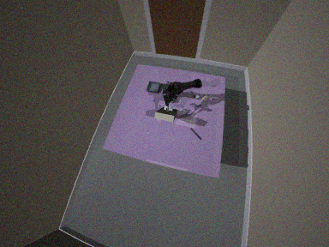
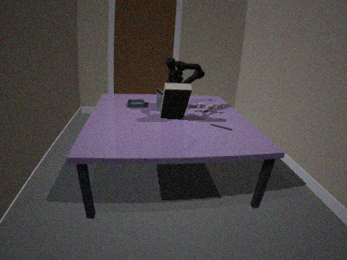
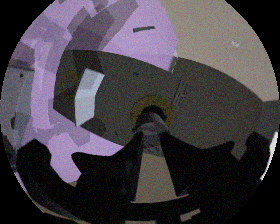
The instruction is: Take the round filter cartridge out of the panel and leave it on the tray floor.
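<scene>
The round filter cartridge lies 1 cm ahead of my gripper tip and 1 cm below it. Round my gripper tip: dark tray: 38 cm behind, 27 cm to the right, 25 cm below; service panel: 2 cm ahead, 1 cm to the left, 11 cm below.
</scene>
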